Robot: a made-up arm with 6 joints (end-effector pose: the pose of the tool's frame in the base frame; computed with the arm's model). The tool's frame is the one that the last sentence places. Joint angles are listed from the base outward.
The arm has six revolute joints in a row. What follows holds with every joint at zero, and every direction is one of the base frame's. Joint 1 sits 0.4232 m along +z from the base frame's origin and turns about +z. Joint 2 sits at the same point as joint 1 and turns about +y. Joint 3 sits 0.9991 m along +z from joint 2 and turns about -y. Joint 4 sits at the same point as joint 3 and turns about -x. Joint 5 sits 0.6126 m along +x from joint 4 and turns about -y. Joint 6 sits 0.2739 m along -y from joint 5 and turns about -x. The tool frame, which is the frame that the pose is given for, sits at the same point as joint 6; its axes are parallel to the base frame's.
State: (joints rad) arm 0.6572 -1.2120 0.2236 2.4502 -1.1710 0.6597
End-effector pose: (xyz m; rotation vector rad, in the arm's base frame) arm -0.9412 -0.4597 1.4046 -0.9813 0.3066 -1.8081
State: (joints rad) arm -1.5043 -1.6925 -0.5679 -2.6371 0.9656 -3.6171
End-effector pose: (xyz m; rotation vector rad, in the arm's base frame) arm 0.1989 0.6225 0.7974 -0.0203 -0.3837 -1.8759
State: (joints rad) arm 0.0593 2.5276 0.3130 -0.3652 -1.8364 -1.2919
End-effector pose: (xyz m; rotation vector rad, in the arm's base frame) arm 0.1446 -0.2477 -0.8247 0.3430 -1.6952 1.4242
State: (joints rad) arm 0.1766 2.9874 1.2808 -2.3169 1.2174 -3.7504
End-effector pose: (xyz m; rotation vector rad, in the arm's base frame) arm -0.1594 0.1604 -1.1438 -1.1548 2.3825 -0.4439
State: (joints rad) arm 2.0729 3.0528 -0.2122 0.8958 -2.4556 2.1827
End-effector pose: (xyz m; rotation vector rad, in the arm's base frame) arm 0.4126 -0.3959 -0.7088 -0.7490 -1.1051 1.1272
